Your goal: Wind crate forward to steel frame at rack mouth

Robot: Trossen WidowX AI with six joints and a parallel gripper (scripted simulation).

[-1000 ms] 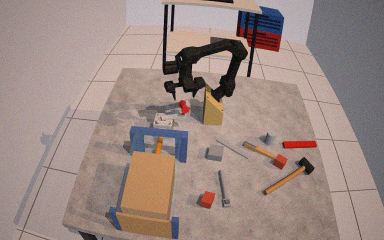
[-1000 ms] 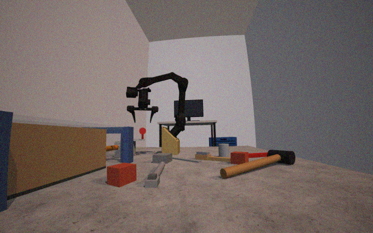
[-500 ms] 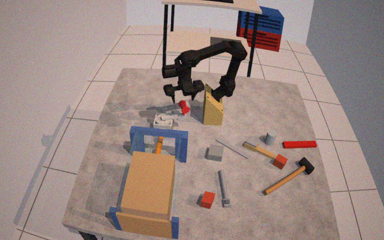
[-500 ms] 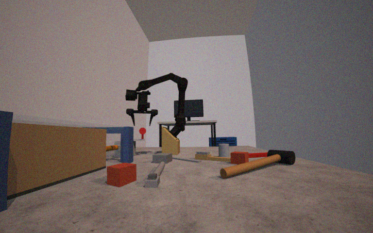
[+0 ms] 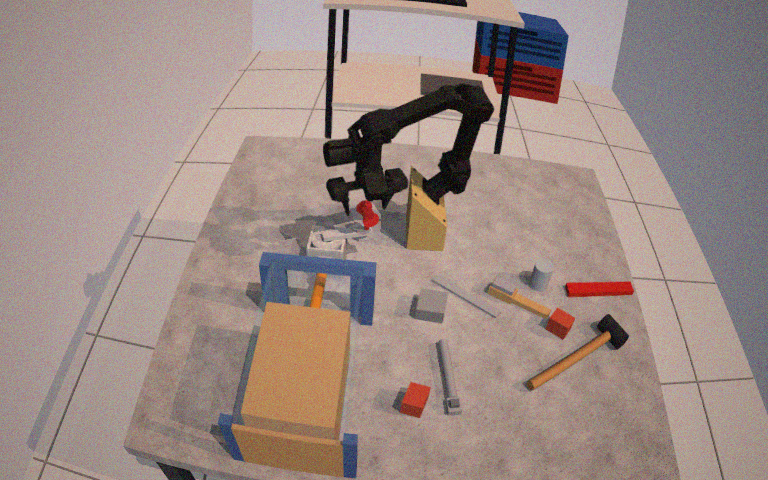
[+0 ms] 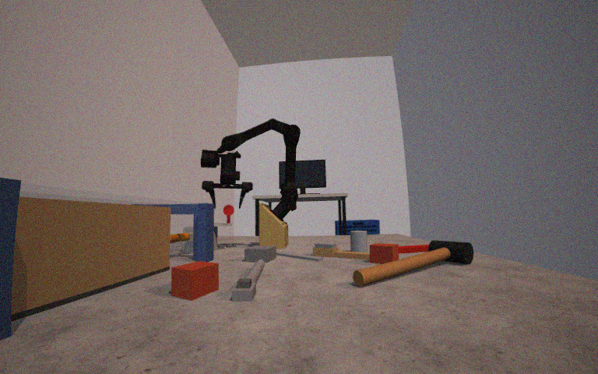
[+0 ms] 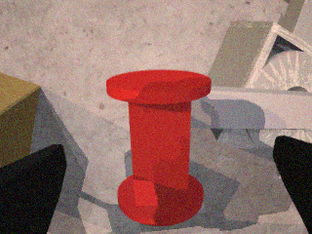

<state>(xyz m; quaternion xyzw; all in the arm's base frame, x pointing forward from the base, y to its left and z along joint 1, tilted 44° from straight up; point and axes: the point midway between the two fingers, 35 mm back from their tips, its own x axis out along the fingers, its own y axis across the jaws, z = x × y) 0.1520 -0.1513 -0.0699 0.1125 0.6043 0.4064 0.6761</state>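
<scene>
Now: gripper tip 20 mm above the red knob. Also, from my gripper tip: grey winch 120 mm below, 100 mm to the right, 20 mm ahead; grey crank arm 50 mm below, 30 mm to the right, 10 mm ahead; blue frame 190 mm ahead, 90 mm to the right, 50 mm below.
</scene>
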